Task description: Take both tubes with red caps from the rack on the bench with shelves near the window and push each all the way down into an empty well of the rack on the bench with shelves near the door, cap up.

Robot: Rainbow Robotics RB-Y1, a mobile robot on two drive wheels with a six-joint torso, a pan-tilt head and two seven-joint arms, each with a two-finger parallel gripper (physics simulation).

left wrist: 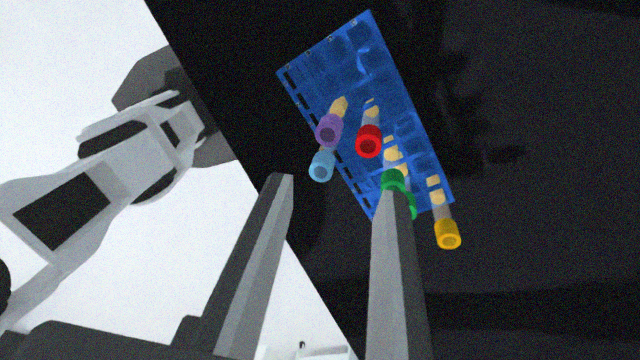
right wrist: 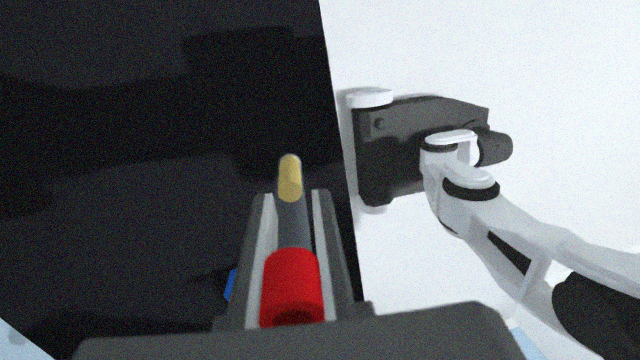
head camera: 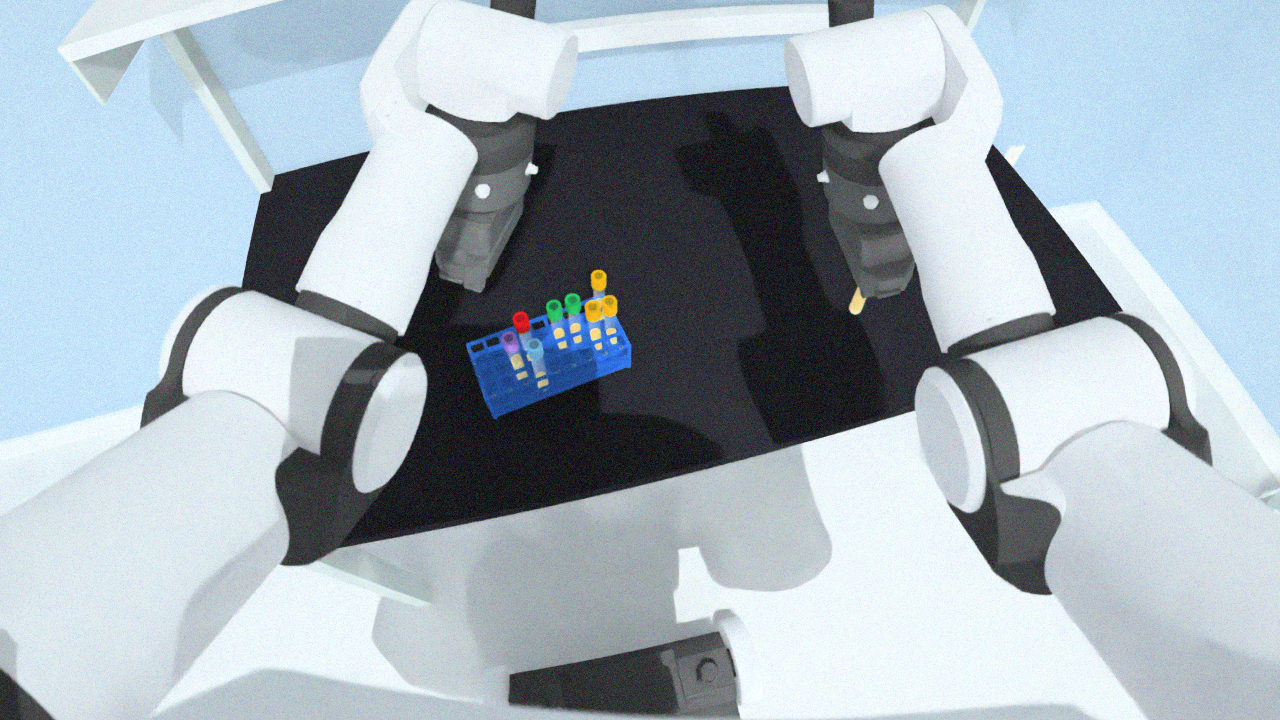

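Seen in the pictures: left gripper, fingertip midpoint: [left wrist: 335, 198] [head camera: 481, 273]; right gripper, fingertip midpoint: [right wrist: 293, 204] [head camera: 865, 284]; robot's base, link origin: [head camera: 623, 686].
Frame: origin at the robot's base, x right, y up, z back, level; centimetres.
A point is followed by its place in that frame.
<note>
The blue rack [head camera: 617, 360] @(z -42.3, x 8.9, y 79.3 cm) [left wrist: 320, 65] @(z -41.5, x -7.2, y 77.1 cm) stands on the black bench top, left of the middle in the head view; a corner of it shows in the right wrist view [right wrist: 230, 286] @(z -50.5, x 9.1, y 80.5 cm). A red-capped tube [head camera: 520, 320] @(z -45.1, x -2.3, y 88.2 cm) [left wrist: 368, 142] @(z -45.5, x -2.6, y 88.2 cm) stands in it, cap up, near purple and light blue caps. My right gripper [head camera: 881, 291] @(z -34.6, x 34.2, y 99.4 cm) [right wrist: 293, 204] @(z -34.6, x 34.2, y 99.4 cm) is shut on another red-capped tube [head camera: 856, 300] @(z -34.3, x 33.9, y 97.0 cm) [right wrist: 292, 285] @(z -34.7, x 34.9, y 104.8 cm), cap toward the palm, held above the bench away from the rack. My left gripper [head camera: 465, 284] @(z -45.1, x -5.0, y 98.0 cm) [left wrist: 335, 198] @(z -45.1, x -5.0, y 98.0 cm) is open and empty, above and beside the rack; one finger partly hides the green caps.
The rack also holds a purple-capped tube [head camera: 510, 342] @(z -42.2, x -3.8, y 88.2 cm) [left wrist: 329, 131] @(z -43.1, x -4.2, y 88.2 cm), a light blue one [head camera: 535, 349] @(z -40.6, x -1.0, y 88.2 cm) [left wrist: 321, 165] @(z -41.6, x -1.7, y 88.2 cm), two green ones and several yellow ones at its right end. White shelf posts [head camera: 219, 111] @(z -95.6, x -50.6, y 95.7 cm) rise at the bench's back left. The bench [head camera: 662, 259] @(z -60.4, x 19.5, y 76.3 cm) has its front edge toward my base.
</note>
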